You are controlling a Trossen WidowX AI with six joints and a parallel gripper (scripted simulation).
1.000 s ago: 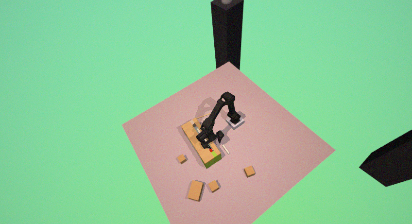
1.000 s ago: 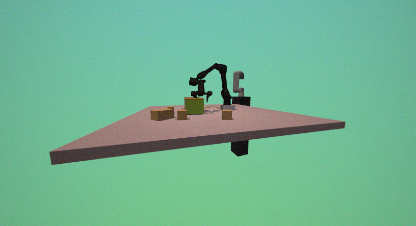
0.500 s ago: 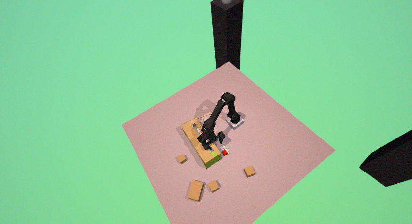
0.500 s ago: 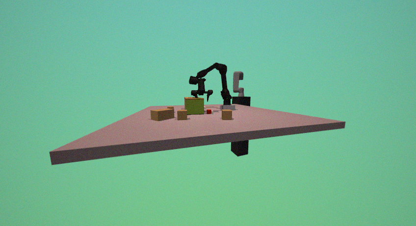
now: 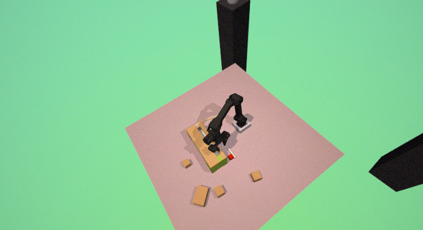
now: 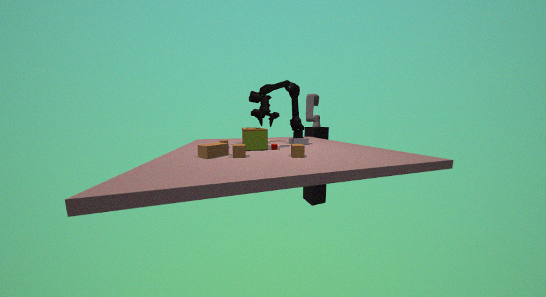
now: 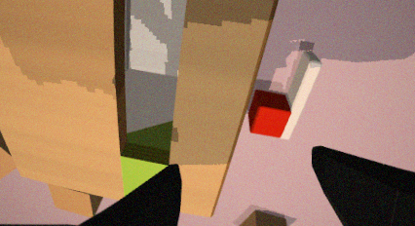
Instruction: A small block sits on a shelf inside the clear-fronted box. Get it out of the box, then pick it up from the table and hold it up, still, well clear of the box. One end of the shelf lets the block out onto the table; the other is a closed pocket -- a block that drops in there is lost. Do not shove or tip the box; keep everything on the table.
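Right now the small red block is 4 cm behind my gripper tip, 6 cm to the left of it and 13 cm below it. Also, from my gripper tip: box: 2 cm ahead, 12 cm to the right, 8 cm below.
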